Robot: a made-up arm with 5 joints.
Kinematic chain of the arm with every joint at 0, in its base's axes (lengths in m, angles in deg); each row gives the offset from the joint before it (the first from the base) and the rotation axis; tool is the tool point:
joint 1: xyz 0 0 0.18 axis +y
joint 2: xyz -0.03 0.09 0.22 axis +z
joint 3: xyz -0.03 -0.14 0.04 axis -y
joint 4: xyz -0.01 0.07 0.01 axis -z
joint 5: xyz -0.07 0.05 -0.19 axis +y
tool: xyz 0.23 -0.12 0
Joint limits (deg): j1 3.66..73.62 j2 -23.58..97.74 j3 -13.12..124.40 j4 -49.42..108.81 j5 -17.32..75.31
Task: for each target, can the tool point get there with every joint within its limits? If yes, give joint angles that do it. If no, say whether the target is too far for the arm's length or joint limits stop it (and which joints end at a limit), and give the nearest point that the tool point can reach.
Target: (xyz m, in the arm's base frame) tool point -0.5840 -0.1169 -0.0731
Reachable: no: joint limits stop it (at a limit: joint 1, joint 3, joint 5) | nearest point -0.2403 0.0116 0.0787 | short by 0.397 m
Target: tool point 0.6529 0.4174 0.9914
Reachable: no: too far | nearest point 0.3510 0.2765 0.6162 | short by 0.502 m
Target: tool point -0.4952 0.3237 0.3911
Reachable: no: joint limits stop it (at a limit: joint 2, joint 3, joint 5) | nearest point -0.2368 0.1235 0.2809 | short by 0.345 m
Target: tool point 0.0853 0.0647 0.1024
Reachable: yes | joints 46.62 16.68 2.05 -26.96 19.53
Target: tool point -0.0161 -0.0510 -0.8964
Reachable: no: too far | nearest point 0.1458 0.0439 -0.1063 | short by 0.812 m
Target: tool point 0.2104 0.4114 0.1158
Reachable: yes | joints 62.38 80.16 83.59 64.54 64.34
